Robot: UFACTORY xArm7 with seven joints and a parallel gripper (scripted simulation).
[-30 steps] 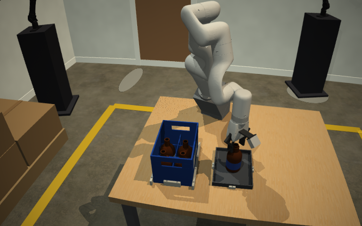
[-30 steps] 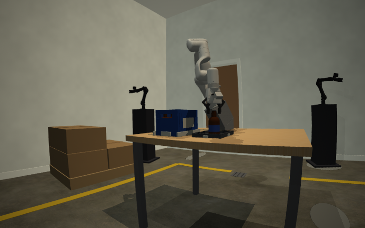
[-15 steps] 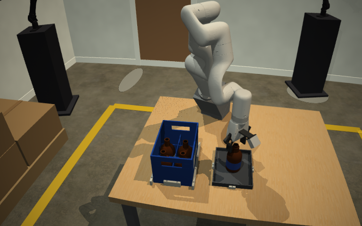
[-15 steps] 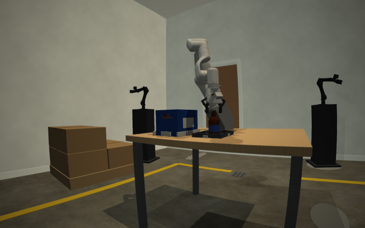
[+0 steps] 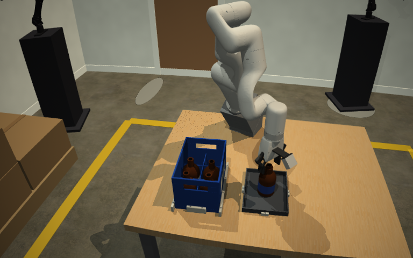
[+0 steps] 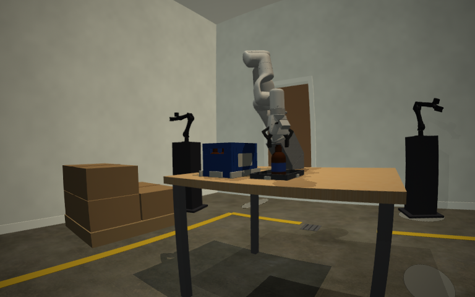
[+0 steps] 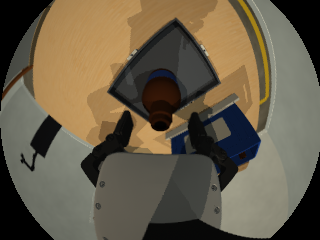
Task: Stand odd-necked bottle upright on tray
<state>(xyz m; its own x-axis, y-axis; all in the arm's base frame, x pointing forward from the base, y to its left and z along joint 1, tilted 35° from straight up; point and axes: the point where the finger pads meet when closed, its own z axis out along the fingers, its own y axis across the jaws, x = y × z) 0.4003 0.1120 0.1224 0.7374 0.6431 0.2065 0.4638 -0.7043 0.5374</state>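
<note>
Right now the brown bottle is 70 mm below my hand. The rest, counted from my hand: glass bottle (320 mm to the right, 70 mm below, 70 mm behind); dark tray (140 mm below); blue crate (280 mm to the right, 70 mm below, 60 mm behind).
</note>
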